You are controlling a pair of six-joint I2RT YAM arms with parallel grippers.
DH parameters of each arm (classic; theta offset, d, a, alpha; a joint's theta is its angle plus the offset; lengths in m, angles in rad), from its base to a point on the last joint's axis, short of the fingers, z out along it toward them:
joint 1: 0 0.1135 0.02 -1.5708
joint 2: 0 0 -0.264 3.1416
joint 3: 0.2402 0 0.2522 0
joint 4: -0.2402 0 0.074 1.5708
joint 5: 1.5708 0 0 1.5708
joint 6: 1.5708 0.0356 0 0
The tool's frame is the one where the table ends.
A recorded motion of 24 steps. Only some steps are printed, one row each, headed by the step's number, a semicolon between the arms.
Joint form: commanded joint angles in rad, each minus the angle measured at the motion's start. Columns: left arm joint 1, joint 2, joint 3, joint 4, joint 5, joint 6; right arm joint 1, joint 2, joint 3, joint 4, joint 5, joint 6.
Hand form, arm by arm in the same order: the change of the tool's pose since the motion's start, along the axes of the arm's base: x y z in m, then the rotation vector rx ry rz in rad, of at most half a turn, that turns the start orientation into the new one. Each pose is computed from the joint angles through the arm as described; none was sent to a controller.
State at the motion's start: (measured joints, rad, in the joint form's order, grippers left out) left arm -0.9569 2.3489 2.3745 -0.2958 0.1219 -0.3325; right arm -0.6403 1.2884 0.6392 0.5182 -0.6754 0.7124
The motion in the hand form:
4: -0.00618 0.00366 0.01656 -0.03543 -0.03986 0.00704; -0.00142 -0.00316 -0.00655 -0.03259 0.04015 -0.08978
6: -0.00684 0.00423 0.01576 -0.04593 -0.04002 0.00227; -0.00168 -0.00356 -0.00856 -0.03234 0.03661 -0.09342
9: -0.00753 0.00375 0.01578 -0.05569 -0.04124 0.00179; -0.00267 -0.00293 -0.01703 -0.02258 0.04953 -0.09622
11: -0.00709 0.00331 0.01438 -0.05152 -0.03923 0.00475; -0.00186 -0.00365 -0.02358 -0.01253 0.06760 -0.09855
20: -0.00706 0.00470 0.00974 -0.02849 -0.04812 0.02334; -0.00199 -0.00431 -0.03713 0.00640 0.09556 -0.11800
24: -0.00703 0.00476 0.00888 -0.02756 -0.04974 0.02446; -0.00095 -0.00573 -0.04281 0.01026 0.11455 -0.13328
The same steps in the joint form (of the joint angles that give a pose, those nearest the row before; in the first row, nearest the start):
4: -0.0064 -0.0341 -0.0137 0.0304 -0.0160 0.0088; -0.0024 0.0016 -0.0087 -0.0288 0.0939 -0.0451
6: -0.0064 -0.0448 -0.0396 0.0549 -0.0100 0.0042; -0.0040 0.0062 -0.0163 -0.0121 0.0956 -0.0421
9: -0.0079 -0.0480 -0.0490 0.0704 -0.0099 -0.0004; -0.0040 0.0169 -0.0393 0.0063 0.0986 -0.0405
11: -0.0079 -0.0449 -0.0475 0.0673 -0.0130 -0.0004; -0.0039 0.0337 -0.0470 0.0094 0.1017 -0.0421
20: -0.0079 -0.0556 -0.0780 0.0718 -0.0360 0.0149; -0.0040 0.0630 -0.0731 0.0340 0.1216 -0.0374
24: -0.0079 -0.0572 -0.0843 0.0765 -0.0375 0.0164; -0.0040 0.0813 -0.0762 0.0355 0.1384 -0.0421

